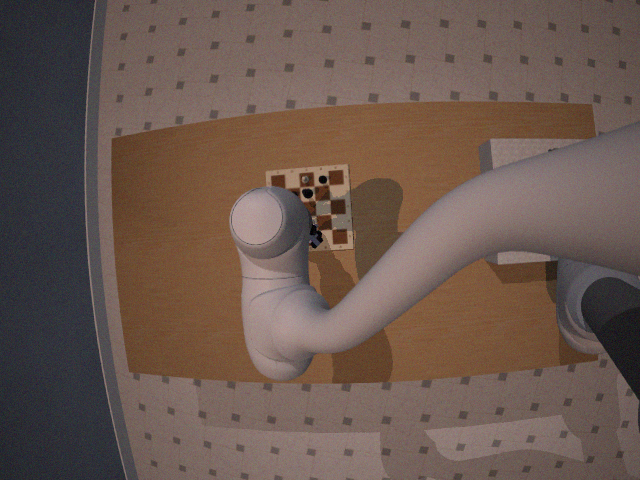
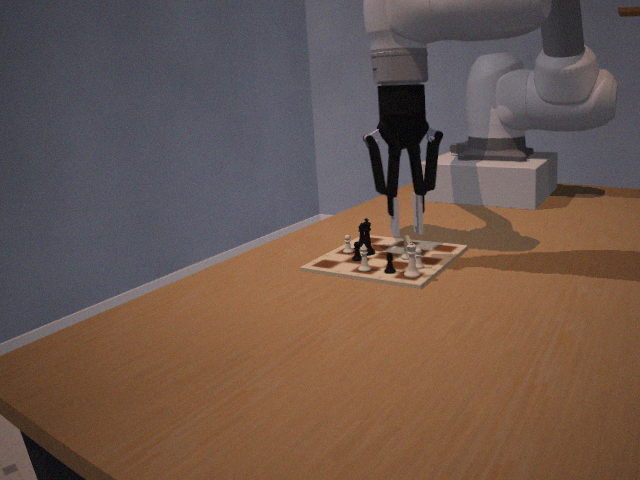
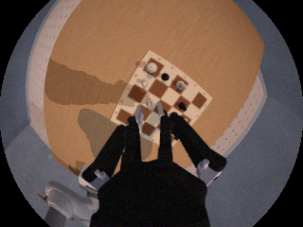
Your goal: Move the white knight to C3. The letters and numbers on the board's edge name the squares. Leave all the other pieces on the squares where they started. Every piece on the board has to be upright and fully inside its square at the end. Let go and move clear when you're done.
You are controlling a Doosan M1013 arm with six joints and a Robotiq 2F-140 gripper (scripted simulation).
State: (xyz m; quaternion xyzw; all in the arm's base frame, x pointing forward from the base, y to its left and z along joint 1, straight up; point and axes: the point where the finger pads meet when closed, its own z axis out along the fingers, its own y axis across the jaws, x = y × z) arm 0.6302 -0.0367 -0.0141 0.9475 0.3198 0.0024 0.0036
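My hand is 8 cm to the left of the tall black piece and 4 cm above it. The rest, counted from my hand: white piece (8 cm ahead, 5 cm to the right, 5 cm below); chessboard (4 cm to the right, 8 cm below).
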